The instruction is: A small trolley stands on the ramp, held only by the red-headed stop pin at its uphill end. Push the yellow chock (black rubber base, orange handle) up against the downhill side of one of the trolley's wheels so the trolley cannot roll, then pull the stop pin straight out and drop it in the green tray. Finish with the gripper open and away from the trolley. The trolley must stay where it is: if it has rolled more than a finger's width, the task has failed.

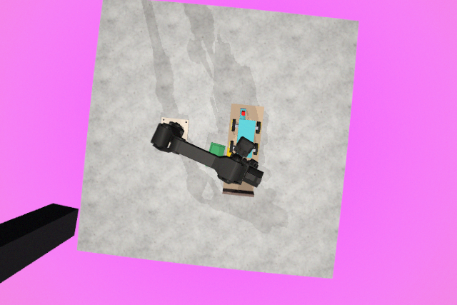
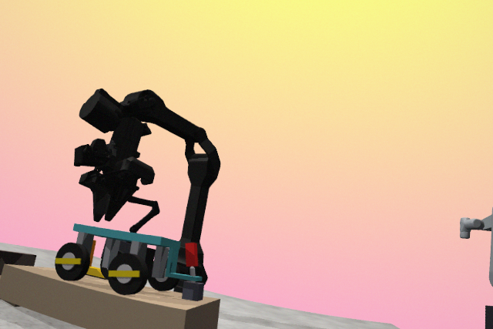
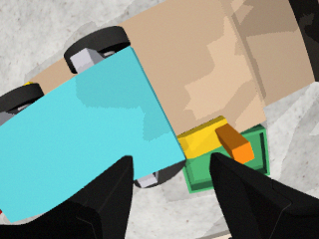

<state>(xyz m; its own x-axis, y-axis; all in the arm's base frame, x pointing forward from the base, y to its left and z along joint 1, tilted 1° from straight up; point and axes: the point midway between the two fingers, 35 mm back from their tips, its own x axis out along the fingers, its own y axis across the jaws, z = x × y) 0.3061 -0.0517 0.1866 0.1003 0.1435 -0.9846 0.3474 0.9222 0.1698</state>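
The red-headed stop pin is 10 mm behind my gripper tip, 190 mm to the left of it and 30 mm below it. Also, from my gripper tip: yellow chock (30 mm behind, 20 mm to the right, 80 mm below); tan ramp (20 mm ahead, 80 mm to the left, 120 mm below); trolley (20 mm ahead, 80 mm to the left, 50 mm below).
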